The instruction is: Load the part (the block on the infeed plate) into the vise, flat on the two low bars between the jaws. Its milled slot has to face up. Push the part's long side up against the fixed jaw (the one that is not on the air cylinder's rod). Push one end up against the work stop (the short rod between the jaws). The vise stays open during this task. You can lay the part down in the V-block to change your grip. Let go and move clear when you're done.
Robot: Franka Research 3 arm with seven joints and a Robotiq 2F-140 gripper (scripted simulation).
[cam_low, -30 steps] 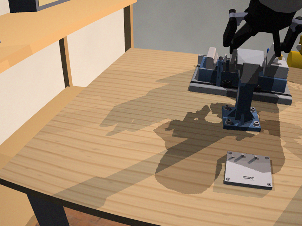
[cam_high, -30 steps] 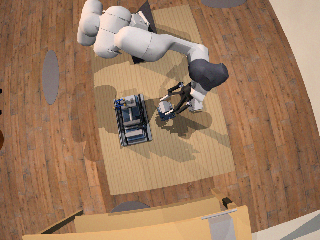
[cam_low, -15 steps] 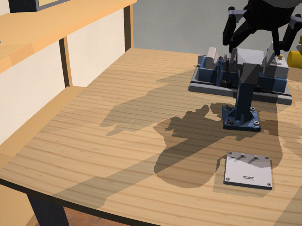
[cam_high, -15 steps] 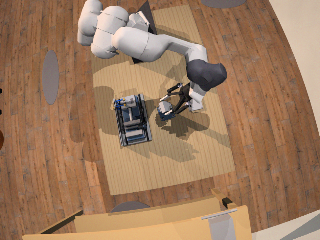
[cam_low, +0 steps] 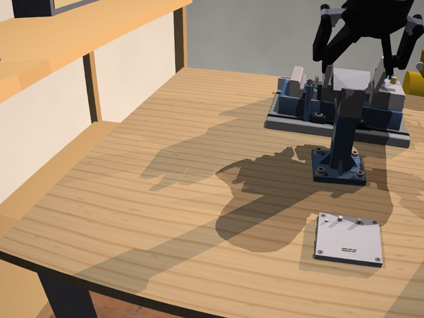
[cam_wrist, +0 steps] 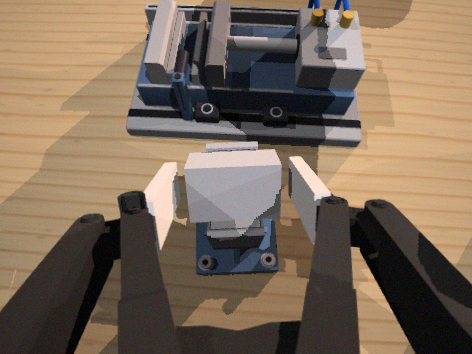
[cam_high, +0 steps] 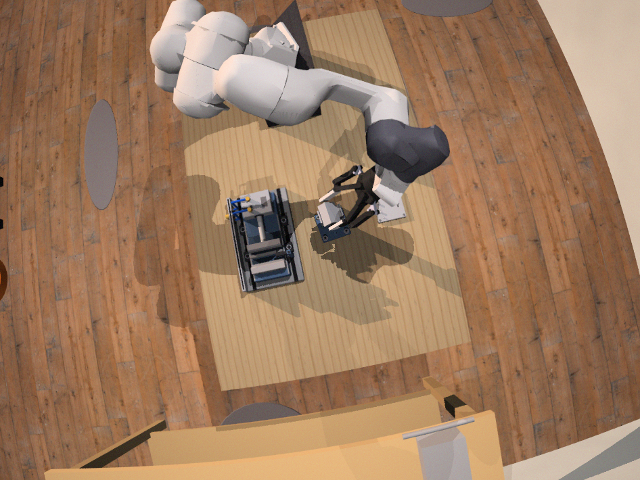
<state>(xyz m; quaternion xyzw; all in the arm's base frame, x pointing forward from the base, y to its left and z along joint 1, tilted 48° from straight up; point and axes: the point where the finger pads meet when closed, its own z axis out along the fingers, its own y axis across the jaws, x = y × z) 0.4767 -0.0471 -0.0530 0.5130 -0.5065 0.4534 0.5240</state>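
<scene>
Now: the part 20 mm to the right of my hand and 30 mm below it. Round my hand: work stop (50 mm ahead, 180 mm to the right, 90 mm below); then v-block post (10 mm to the right, 120 mm below); then work stop post (60 mm ahead, 160 mm to the right, 120 mm below).
</scene>
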